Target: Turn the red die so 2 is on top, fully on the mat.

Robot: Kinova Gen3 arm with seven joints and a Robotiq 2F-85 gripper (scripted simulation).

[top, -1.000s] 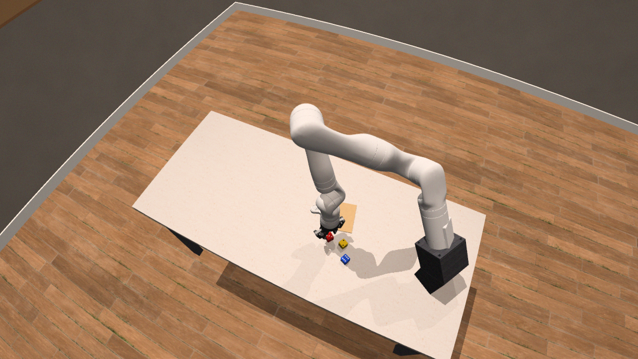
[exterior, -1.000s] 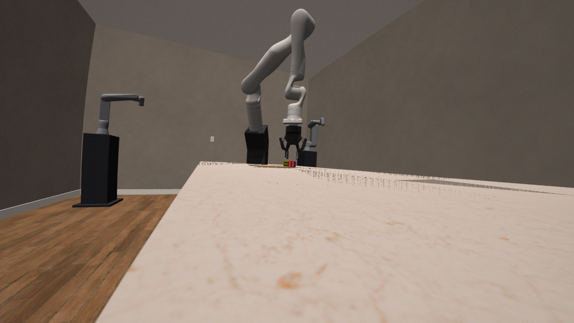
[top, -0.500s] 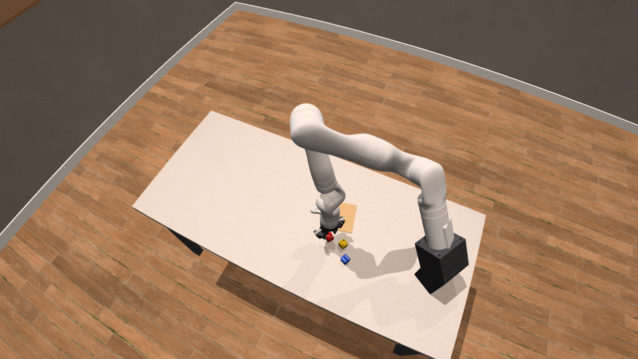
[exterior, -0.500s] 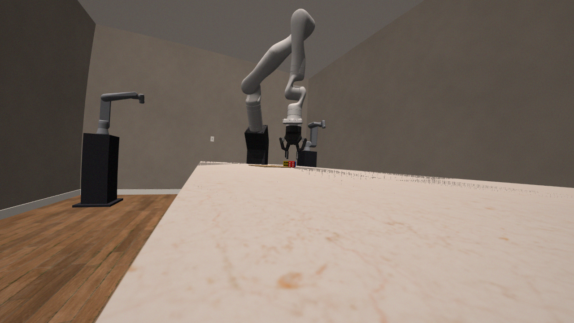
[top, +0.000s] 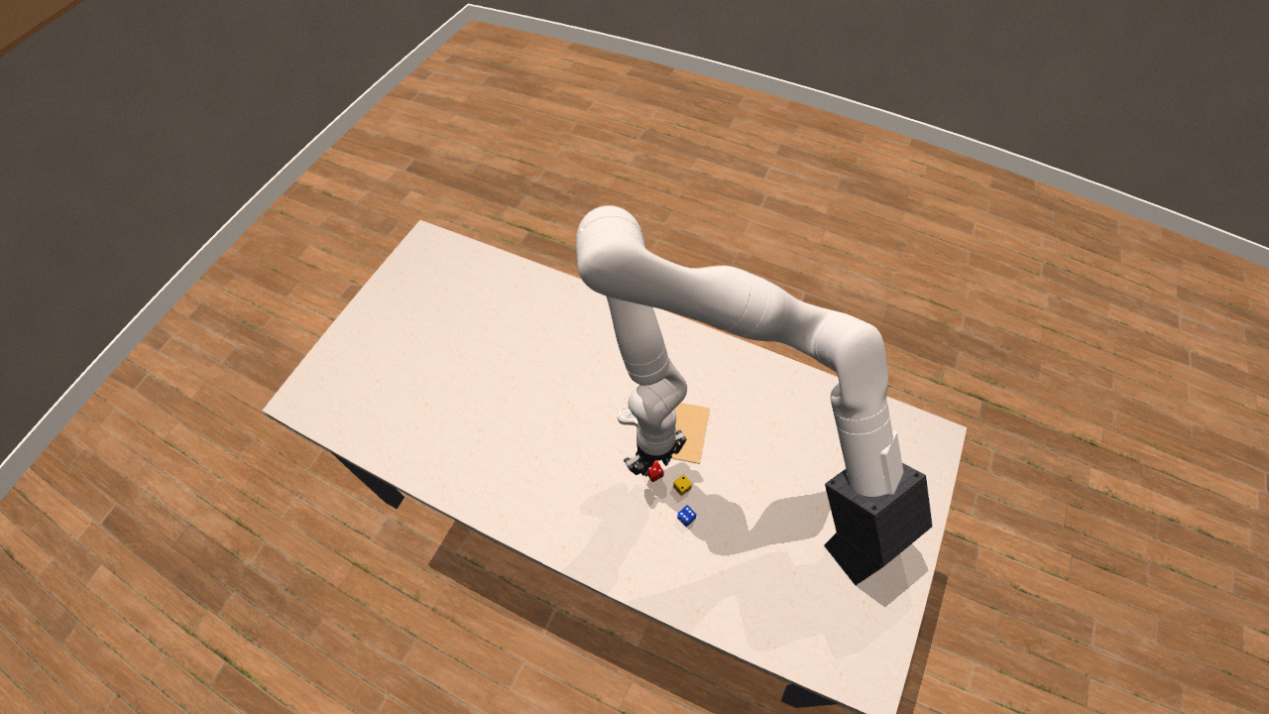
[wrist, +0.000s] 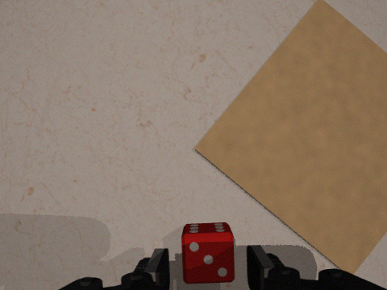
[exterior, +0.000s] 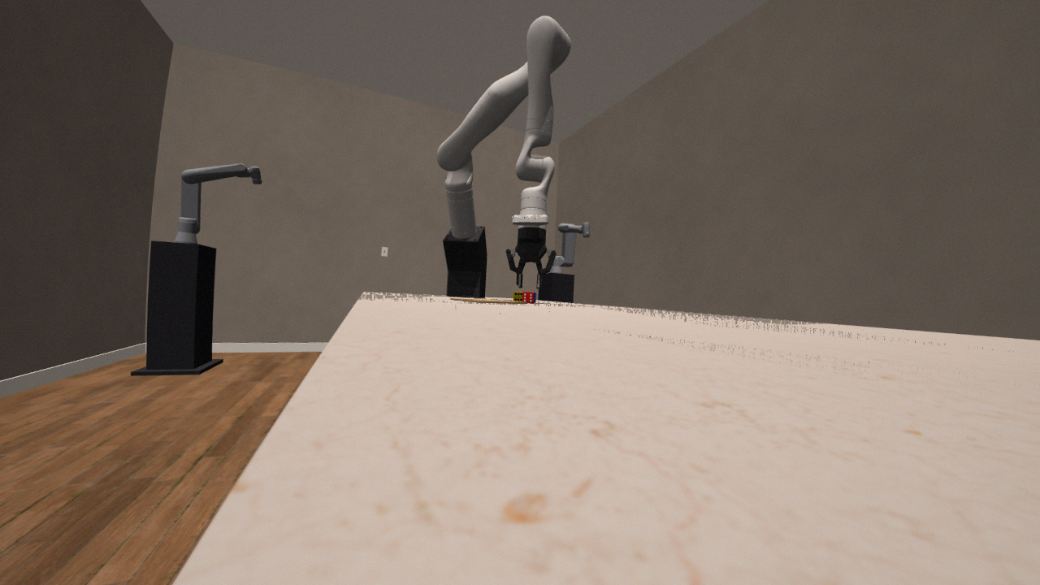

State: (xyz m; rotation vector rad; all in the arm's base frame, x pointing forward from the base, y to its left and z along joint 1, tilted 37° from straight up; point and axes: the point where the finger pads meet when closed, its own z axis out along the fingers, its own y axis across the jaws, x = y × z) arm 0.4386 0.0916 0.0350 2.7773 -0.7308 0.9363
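My gripper is now 40 mm above the red die. Also, from my hand: blue die (100 mm behind, 60 mm to the left, 40 mm below); yellow die (70 mm behind, 40 mm below); tan mat (120 mm to the right, 50 mm below).
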